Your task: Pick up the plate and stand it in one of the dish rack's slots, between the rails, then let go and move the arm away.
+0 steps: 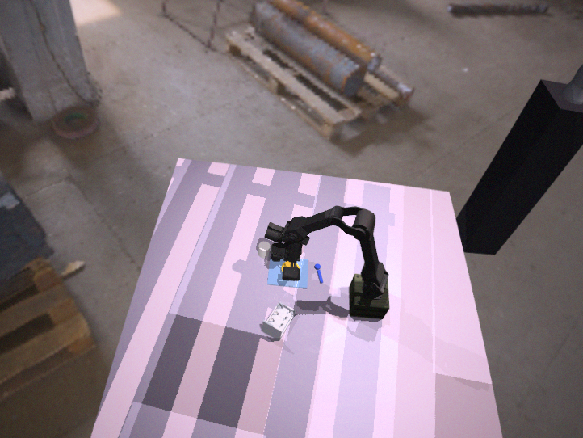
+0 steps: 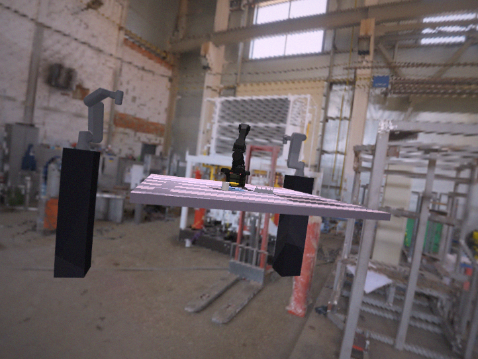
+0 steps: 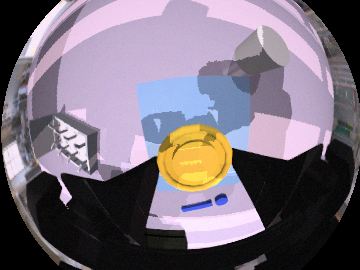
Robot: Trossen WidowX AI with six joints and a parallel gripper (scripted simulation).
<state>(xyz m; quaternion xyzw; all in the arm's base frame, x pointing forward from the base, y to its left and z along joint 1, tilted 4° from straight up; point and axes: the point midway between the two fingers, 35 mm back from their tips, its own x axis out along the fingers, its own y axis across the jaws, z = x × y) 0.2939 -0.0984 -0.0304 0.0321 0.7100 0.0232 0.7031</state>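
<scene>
Right now the grey dish rack is 30 mm ahead of my gripper tip, 200 mm to the left of it and 10 mm below it. The rest, counted from my gripper tip: yellow plate 10 mm above; white cup 100 mm ahead, 90 mm to the right, 10 mm below; blue spoon 120 mm behind, 20 mm to the right, 30 mm below.
</scene>
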